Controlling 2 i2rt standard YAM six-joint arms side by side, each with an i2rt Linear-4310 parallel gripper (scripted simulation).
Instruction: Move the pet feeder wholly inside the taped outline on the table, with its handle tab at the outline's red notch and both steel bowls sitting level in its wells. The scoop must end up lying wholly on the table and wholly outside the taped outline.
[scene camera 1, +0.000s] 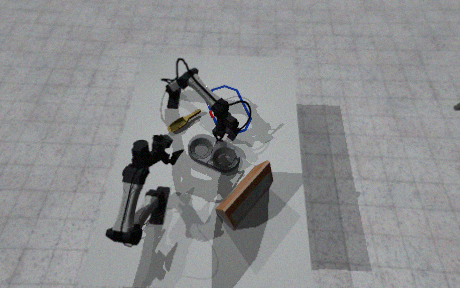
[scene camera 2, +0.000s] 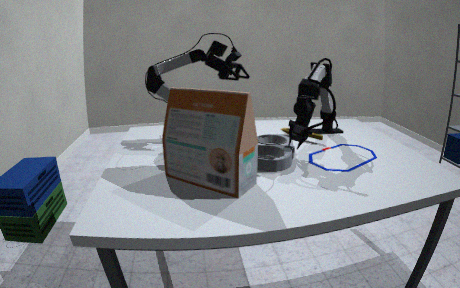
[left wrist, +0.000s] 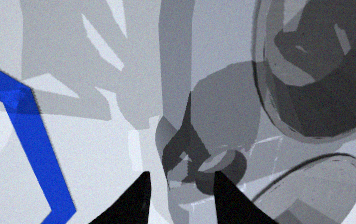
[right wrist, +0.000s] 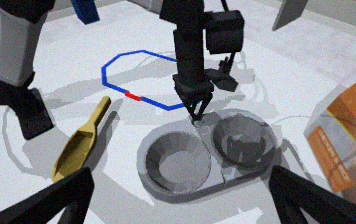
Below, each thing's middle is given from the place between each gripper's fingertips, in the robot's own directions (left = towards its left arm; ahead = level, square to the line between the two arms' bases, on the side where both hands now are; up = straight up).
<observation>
My left hand is 8 cm to the left of the grey pet feeder (left wrist: 211, 107), 4 cm above it and 3 cm past it. Round my left hand: yellow scoop (right wrist: 74, 155): 24 cm behind, 13 cm to the left, 3 cm below; food bag (scene camera 2: 209, 139): 36 cm to the right, 14 cm ahead, 10 cm above.
Right now my right hand is 16 cm short of the grey pet feeder, 9 cm to the right of it and 30 cm above it. Round my right hand: yellow scoop: 5 cm behind, 30 cm to the left, 29 cm below; then food bag: 34 cm ahead, 19 cm to the right, 16 cm below.
</observation>
